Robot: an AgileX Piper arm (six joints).
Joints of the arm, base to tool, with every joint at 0 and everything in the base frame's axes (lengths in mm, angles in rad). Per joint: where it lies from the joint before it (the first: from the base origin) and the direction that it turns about. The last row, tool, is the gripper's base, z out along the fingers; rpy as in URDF.
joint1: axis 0 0 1 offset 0 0 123
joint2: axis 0 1 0 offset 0 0 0
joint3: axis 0 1 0 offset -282.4 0 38.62
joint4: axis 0.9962 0 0.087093 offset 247.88 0 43.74
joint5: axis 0 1 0 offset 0 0 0
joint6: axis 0.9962 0 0.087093 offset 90.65 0 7.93
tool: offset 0 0 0 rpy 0 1.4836 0
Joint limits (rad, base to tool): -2.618..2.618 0..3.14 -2.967..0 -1.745..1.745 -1.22..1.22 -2.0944..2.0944
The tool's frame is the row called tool.
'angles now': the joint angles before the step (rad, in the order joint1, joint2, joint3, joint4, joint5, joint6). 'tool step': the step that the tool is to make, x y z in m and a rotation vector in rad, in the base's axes. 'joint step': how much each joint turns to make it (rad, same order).
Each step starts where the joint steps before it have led.
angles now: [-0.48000, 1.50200, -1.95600, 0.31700, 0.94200, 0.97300]
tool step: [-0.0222, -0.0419, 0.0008, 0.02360, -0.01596, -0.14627]
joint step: [-0.16297, -0.00001, -0.00017, 0.03292, -0.00083, 0.00011]
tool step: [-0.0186, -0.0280, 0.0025, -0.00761, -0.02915, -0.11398]
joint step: [-0.10987, 0.00001, 0.00027, 0.00893, -0.02931, 0.00000]
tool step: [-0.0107, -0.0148, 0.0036, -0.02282, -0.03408, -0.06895]
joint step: [-0.05623, 0.00019, -0.00049, 0.00017, -0.04265, -0.00009]
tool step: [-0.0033, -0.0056, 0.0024, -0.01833, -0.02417, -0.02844]
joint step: [-0.01777, 0.00091, 0.00021, -0.00125, -0.03318, 0.00020]
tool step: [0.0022, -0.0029, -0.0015, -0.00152, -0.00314, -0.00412]
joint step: [-0.00011, 0.00799, 0.00004, -0.00086, -0.01200, -0.00014]
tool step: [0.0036, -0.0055, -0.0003, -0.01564, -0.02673, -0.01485]
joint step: [0.00001, 0.01264, 0.00068, -0.00090, -0.04630, 0.00186]
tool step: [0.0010, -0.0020, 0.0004, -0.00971, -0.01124, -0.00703]
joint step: [-0.00019, 0.00407, -0.00019, -0.00178, -0.01983, -0.00017]
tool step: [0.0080, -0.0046, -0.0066, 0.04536, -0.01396, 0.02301]
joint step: [0.00006, 0.02317, -0.00020, 0.04691, 0.00102, 0.00009]
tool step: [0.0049, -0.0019, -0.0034, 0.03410, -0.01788, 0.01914]
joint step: [-0.00009, 0.01299, 0.00011, 0.04117, -0.00006, -0.00019]
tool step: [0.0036, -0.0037, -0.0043, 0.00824, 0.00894, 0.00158]
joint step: [0.00012, 0.01321, -0.00037, 0.00177, 0.00009, -0.00275]
